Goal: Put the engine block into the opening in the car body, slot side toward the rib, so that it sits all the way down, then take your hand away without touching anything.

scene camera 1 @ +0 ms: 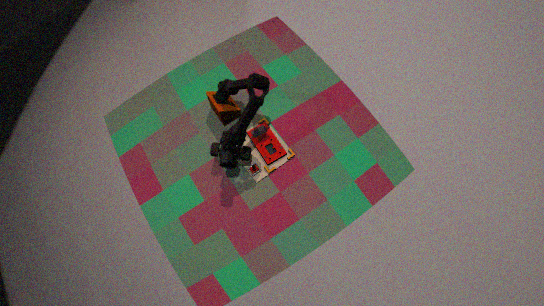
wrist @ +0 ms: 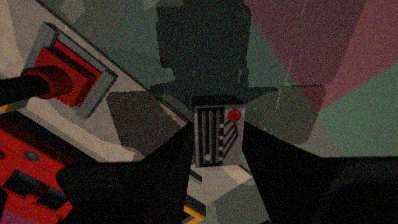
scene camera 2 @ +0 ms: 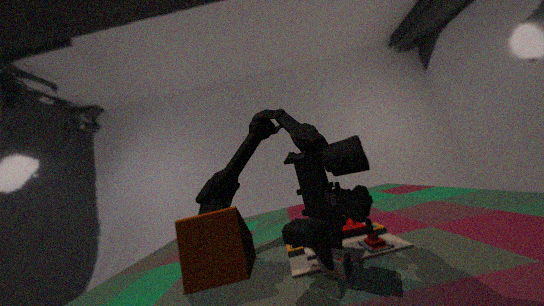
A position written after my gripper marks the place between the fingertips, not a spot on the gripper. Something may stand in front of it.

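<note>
Red car body (scene camera 1: pixel 267 144) visible. An engine block is carried by my gripper (scene camera 2: pixel 335 263); the wrist view (wrist: pixel 215 126) shows the gripper too.
</note>
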